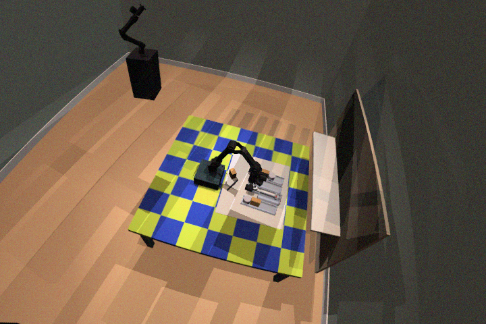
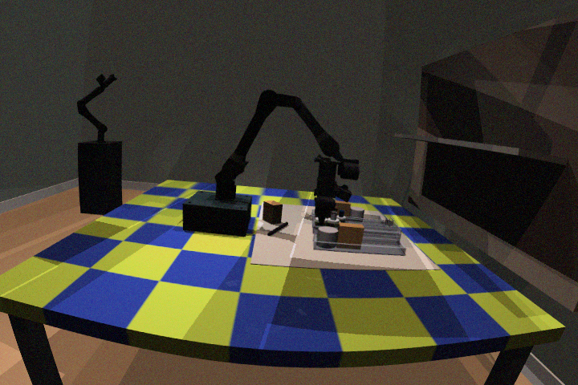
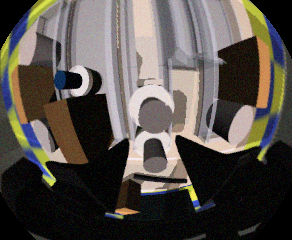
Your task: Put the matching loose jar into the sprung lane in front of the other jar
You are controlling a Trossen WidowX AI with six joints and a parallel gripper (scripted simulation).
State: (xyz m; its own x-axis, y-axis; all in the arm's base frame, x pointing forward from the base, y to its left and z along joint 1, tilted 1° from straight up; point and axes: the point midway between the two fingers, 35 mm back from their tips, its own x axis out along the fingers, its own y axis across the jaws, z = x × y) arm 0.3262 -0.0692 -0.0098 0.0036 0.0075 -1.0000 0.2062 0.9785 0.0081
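My gripper tip is now 140 mm past the black pen and 30 mm above it.
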